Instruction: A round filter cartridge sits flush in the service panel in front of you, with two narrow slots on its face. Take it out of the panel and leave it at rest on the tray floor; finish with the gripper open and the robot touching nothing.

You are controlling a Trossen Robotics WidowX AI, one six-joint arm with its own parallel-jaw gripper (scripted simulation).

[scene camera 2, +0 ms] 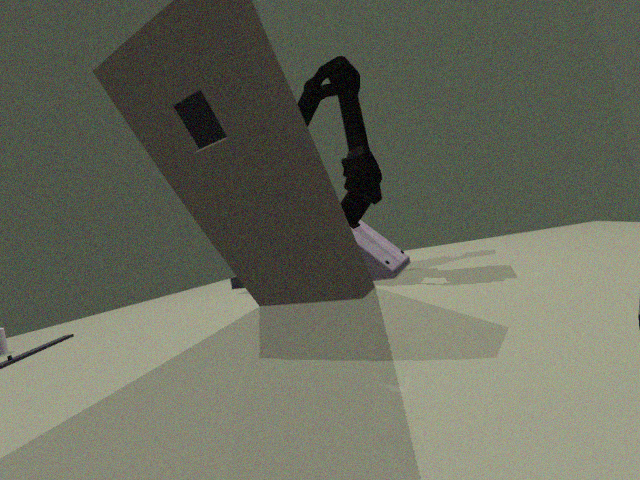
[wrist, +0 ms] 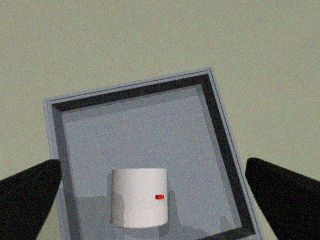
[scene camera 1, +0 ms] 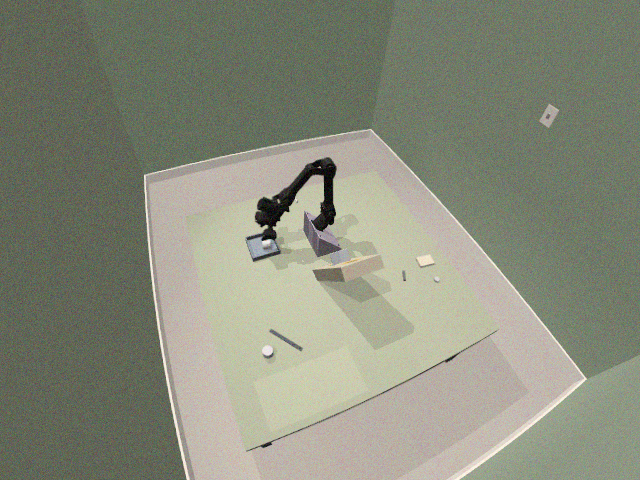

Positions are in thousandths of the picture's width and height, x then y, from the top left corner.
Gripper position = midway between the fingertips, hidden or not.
Note:
My gripper (wrist: 489, 698) is open, holding nothing. Further things: a round filter cartridge (wrist: 436, 819), a tan housing (scene camera 1: 557, 557) and a grey-blue tray (wrist: 558, 510).
Scene camera 2 misses the round filter cartridge, which is hidden by the tan housing.

